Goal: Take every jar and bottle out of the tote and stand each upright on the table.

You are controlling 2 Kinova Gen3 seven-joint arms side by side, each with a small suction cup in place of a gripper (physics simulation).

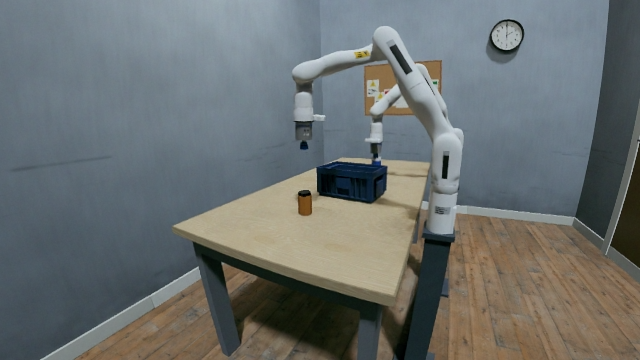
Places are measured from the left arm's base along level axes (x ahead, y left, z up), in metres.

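Pixels of known places: left hand, tool point: point(304, 148); right hand, tool point: point(375, 159); left arm's base, link origin: point(438, 228).
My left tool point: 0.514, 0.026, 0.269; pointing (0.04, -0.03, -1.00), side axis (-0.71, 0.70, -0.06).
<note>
For each thing: its middle in the pictures, then the offset to it from my left tool point, as dx, dy, dz. Level surfaces: height alone.
- orange jar, body centre: point(304, 202) +0.009, -0.002, -0.222
- table, surface height: dz -0.269
- dark blue tote, body centre: point(352, 180) -0.098, -0.316, -0.196
- blue jar, body centre: point(376, 165) -0.164, -0.596, -0.166
An orange jar point(305, 204) with a black lid stands upright on the table point(320, 240), in front of the dark blue tote point(345, 185) and to its left. My left gripper point(304, 145) is open, its blue cup bare, high above the orange jar and apart from it. My right gripper point(375, 155) is shut on a blue jar point(376, 163) with a white top, which hangs or stands upright beneath the cup at the tote's far side. The tote's wall hides the lower part of that jar, so whether it touches the table is not visible. The tote's inside is mostly hidden.
The left arm point(420, 95) reaches over the table from its dark pedestal point(429, 295) at the table's right side. The right arm stands behind it, partly hidden. A grey wall point(150, 100) runs along the left, and a cork board point(370, 107) hangs on the back wall.
</note>
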